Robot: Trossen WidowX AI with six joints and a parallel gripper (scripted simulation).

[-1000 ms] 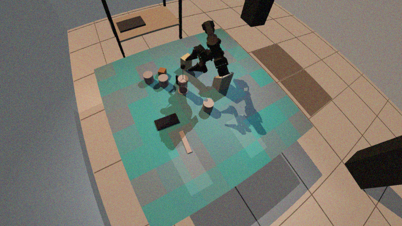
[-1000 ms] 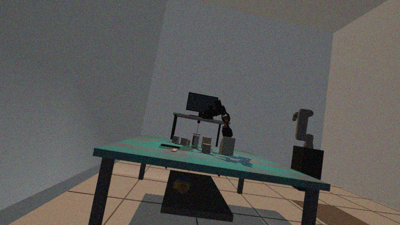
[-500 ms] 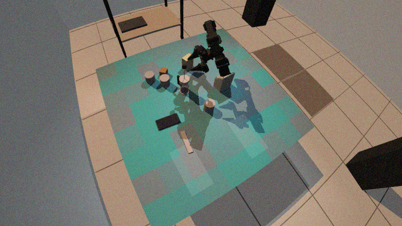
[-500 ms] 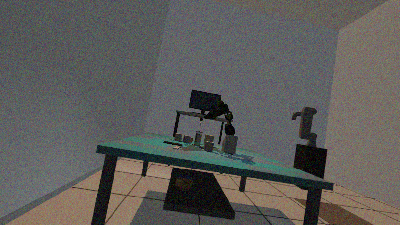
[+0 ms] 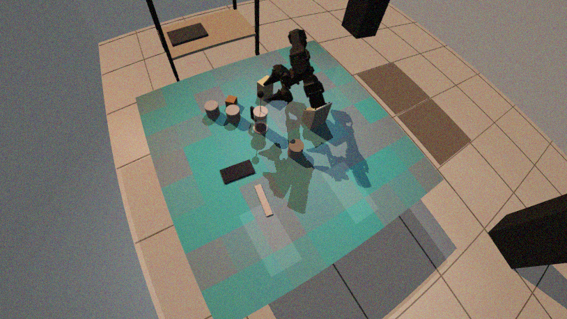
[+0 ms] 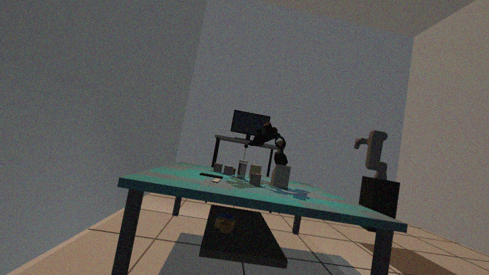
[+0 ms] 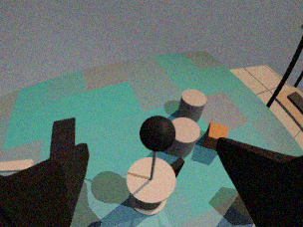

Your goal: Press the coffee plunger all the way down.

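My gripper tip is now 30 mm short of the coffee press, 20 mm to the left of it and 140 mm above it. The rest, counted from my gripper tip: pale bar (160 mm ahead, 360 mm to the left, 260 mm below); black slab (220 mm ahead, 180 mm to the left, 260 mm below).
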